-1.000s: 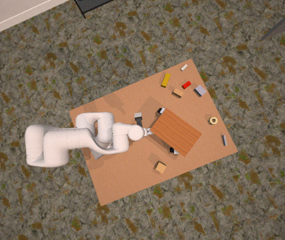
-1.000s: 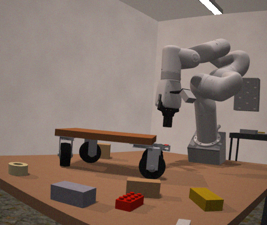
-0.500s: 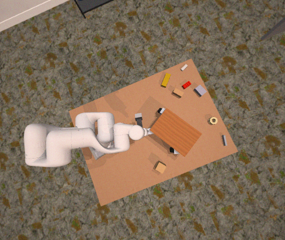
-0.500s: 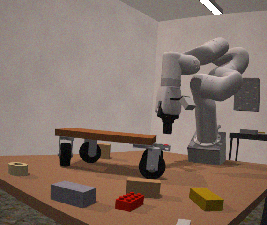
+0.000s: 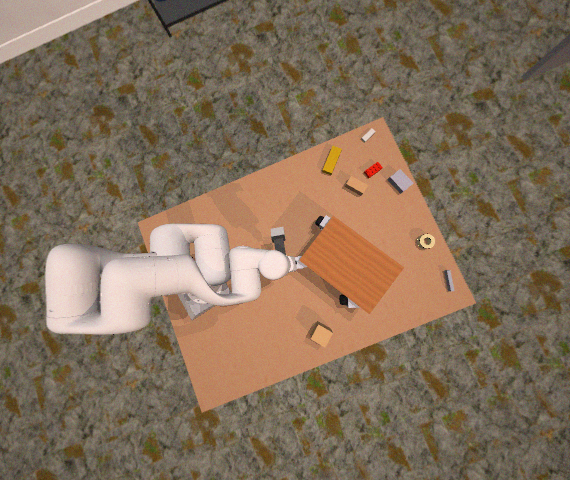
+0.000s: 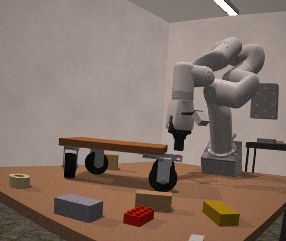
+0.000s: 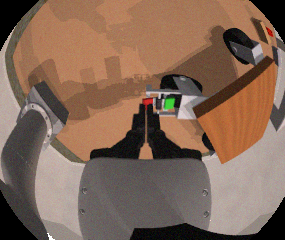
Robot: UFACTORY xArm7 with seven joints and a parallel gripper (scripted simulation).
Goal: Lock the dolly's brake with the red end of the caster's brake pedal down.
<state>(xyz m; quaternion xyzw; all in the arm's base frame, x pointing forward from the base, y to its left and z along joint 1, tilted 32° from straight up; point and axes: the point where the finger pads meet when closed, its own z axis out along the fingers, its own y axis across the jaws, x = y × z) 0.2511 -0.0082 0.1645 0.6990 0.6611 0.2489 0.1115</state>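
The brake pedal is 20 mm ahead of my hand and 40 mm below it. From my hand the other things lie so: tan cube: 90 mm ahead, 280 mm to the right, 100 mm below; yellow block: 270 mm ahead, 390 mm to the left, 110 mm below; tan block: 340 mm ahead, 260 mm to the left, 110 mm below.
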